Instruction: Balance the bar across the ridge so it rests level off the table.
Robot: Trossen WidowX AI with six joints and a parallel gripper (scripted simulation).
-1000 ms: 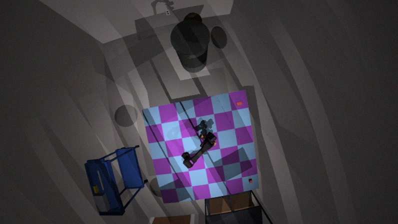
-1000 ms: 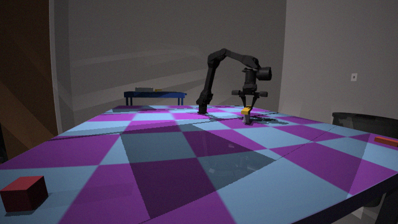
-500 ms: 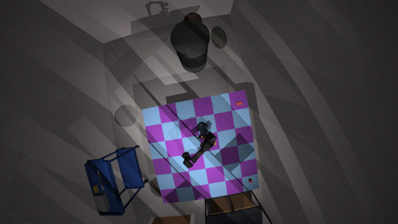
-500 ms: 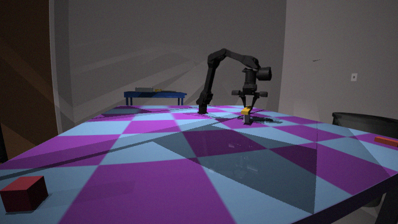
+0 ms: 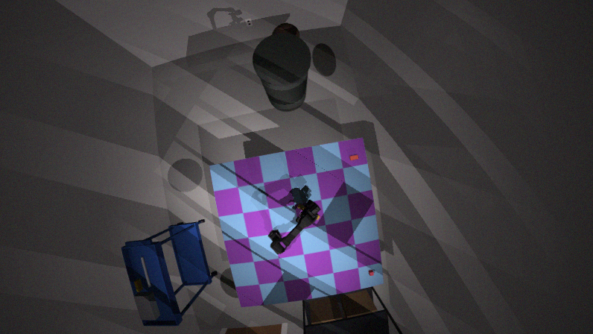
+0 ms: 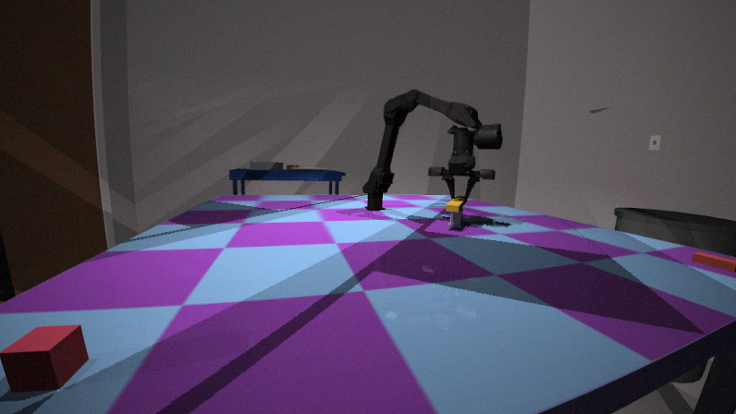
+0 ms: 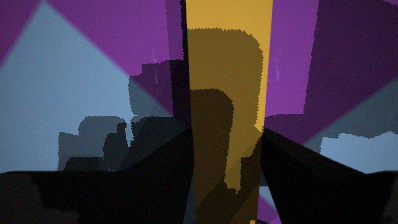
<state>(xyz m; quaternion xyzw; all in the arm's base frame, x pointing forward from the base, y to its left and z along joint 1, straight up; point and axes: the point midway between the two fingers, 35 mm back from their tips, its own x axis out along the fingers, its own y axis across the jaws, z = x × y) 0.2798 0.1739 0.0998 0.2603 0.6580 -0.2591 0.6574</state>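
Now: the yellow bar 2 cm ahead of my gripper tip and 2 cm to the right of it. Round my gripper tip: dark red cube: 46 cm ahead, 67 cm to the right, 5 cm below; then flat orange block: 46 cm ahead, 33 cm to the left, 6 cm below.
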